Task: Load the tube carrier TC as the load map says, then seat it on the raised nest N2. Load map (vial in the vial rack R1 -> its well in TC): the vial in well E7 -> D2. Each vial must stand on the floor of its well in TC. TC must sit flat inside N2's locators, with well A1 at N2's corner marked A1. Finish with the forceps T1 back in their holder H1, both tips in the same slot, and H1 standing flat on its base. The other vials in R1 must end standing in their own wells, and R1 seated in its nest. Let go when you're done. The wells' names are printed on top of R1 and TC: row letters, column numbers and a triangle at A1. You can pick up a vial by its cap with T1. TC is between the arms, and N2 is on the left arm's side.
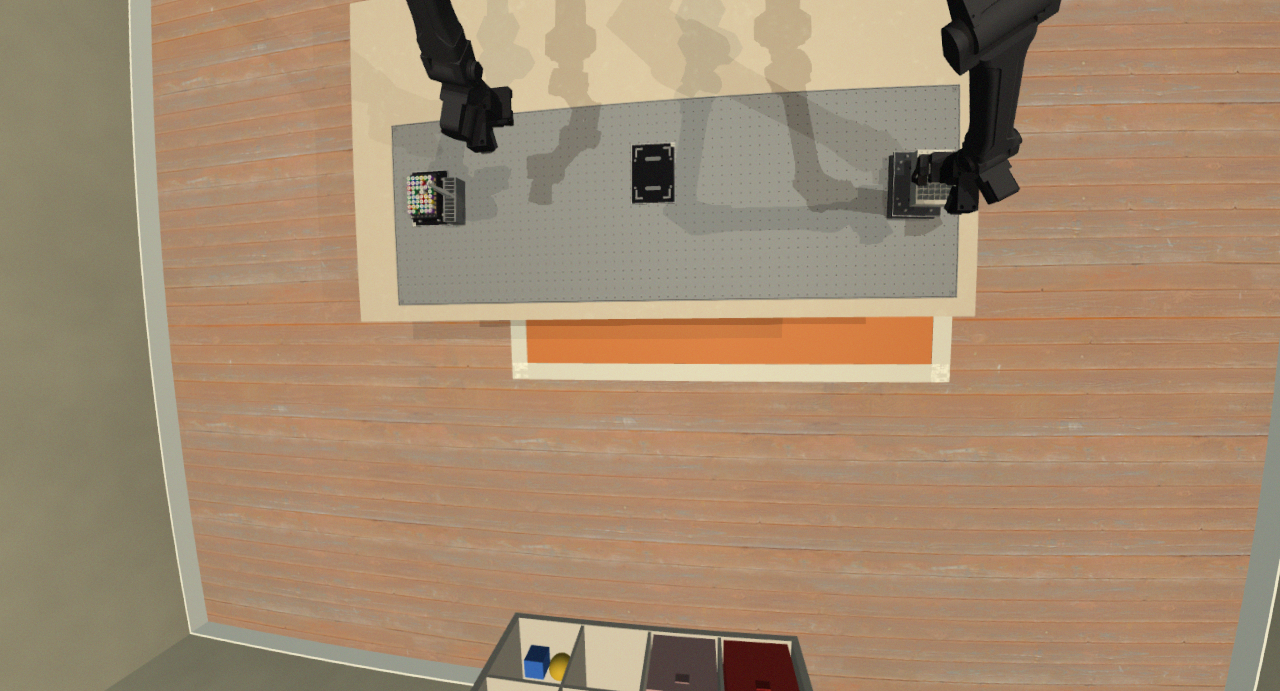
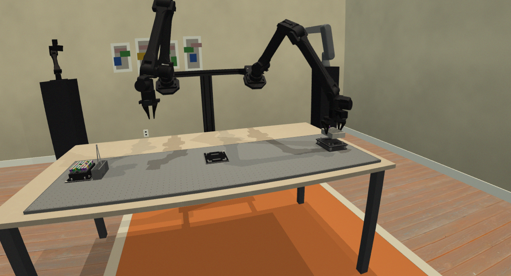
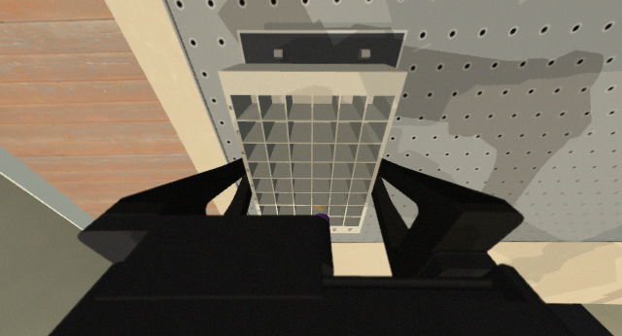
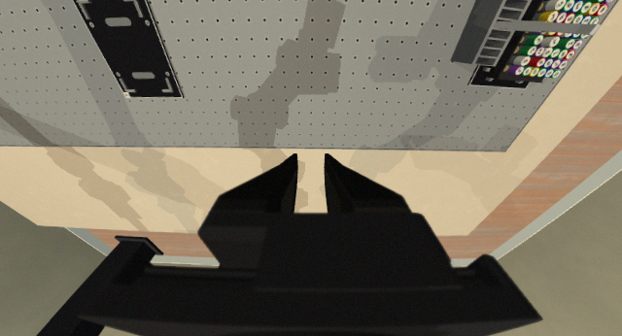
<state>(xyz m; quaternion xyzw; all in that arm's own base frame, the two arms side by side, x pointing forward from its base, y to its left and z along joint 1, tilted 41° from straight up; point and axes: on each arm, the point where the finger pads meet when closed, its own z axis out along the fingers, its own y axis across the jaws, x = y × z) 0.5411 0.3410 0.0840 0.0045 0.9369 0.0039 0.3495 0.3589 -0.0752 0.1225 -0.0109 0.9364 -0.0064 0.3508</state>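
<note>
Right now the white tube carrier TC is right at my left hand. Round my left hand: grey holder H1: 1260 mm to the right, 70 mm below, 20 mm ahead; then black raised nest N2: 60 mm below, 10 mm to the right.
</note>
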